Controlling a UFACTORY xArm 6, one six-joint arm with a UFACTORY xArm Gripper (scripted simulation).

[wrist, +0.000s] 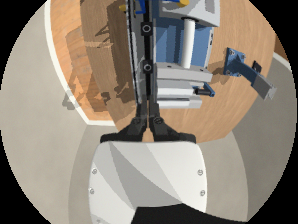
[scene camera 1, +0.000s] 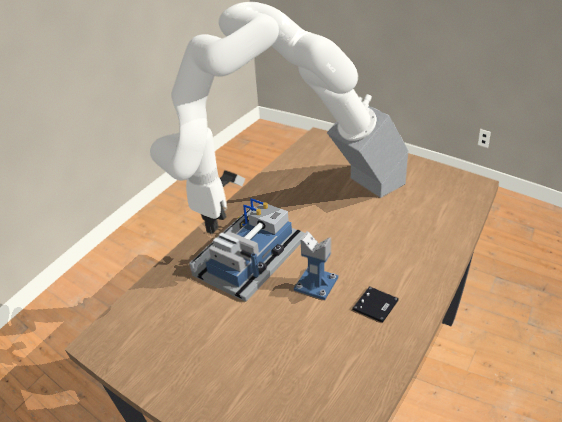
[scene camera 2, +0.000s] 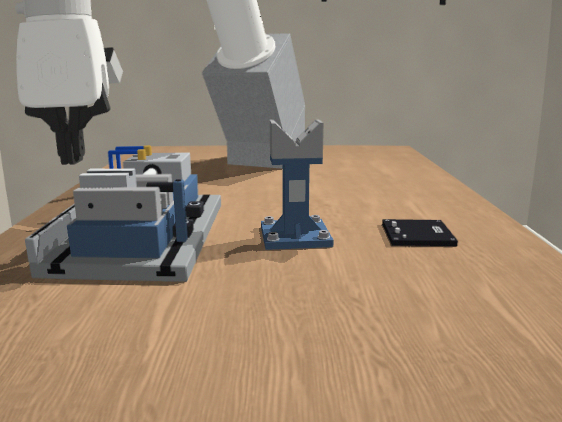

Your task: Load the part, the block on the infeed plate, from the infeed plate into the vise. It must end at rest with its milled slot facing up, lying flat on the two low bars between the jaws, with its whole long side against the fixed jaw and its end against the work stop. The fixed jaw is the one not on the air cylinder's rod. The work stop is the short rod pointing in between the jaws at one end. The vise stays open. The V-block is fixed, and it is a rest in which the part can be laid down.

Labels:
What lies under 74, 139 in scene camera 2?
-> My gripper.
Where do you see a part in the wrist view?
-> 168, 92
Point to a moving jaw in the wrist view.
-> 175, 72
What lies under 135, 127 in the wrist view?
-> My gripper.

